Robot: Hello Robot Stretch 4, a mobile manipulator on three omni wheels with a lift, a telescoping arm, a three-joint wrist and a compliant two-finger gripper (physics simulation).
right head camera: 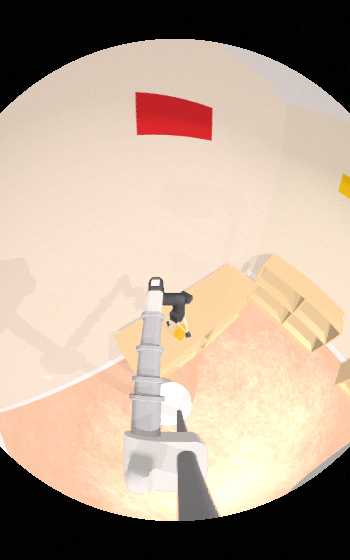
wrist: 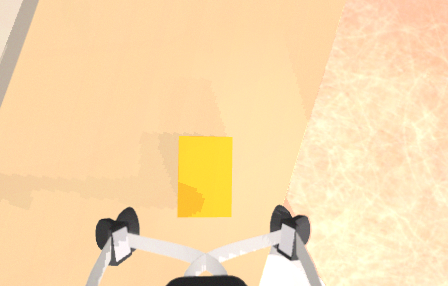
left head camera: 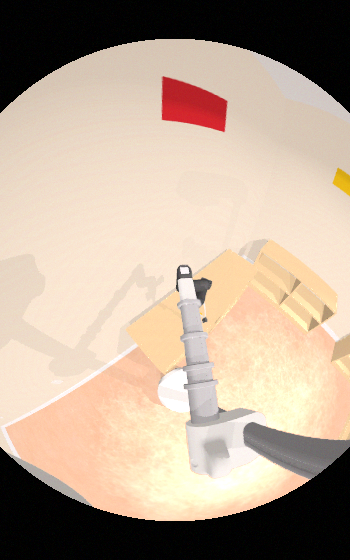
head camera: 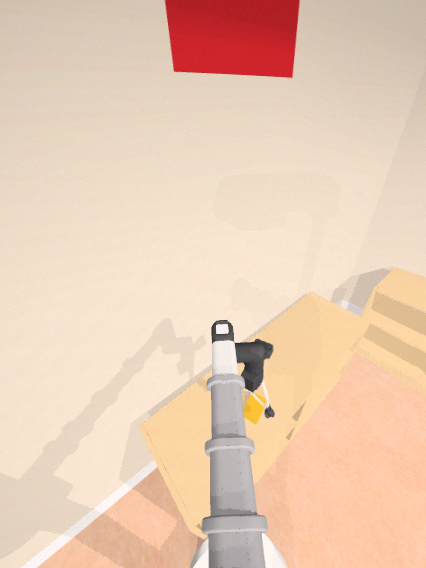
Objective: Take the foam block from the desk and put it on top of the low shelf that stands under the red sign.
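Observation:
The yellow foam block lies flat on top of the low wooden shelf, near the middle of its length. The red sign is on the wall above this shelf. My gripper is open and empty, above the shelf top, with its fingers wide apart and clear of the block. In the left head view the arm hides most of the block. I cannot make out the desk.
A second wooden shelf unit with compartments stands at the right end of the low shelf. Part of another wooden piece shows at the right edge. A yellow sign is on the right wall.

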